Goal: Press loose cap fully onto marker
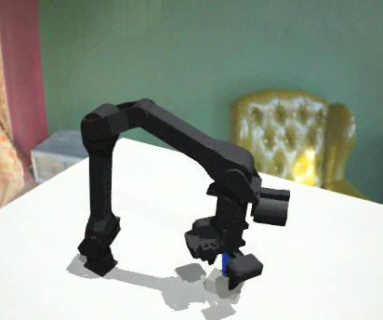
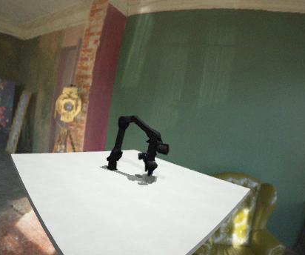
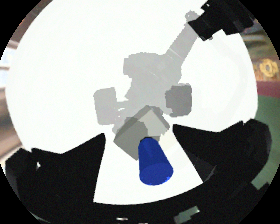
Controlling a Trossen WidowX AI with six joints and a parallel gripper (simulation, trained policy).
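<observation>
The blue cap is 20 mm to the left of my gripper tip, 20 mm above it and 10 mm ahead of it. Also, from my gripper tip: pale holder block: 30 mm to the left, 30 mm below, 10 mm ahead.
</observation>
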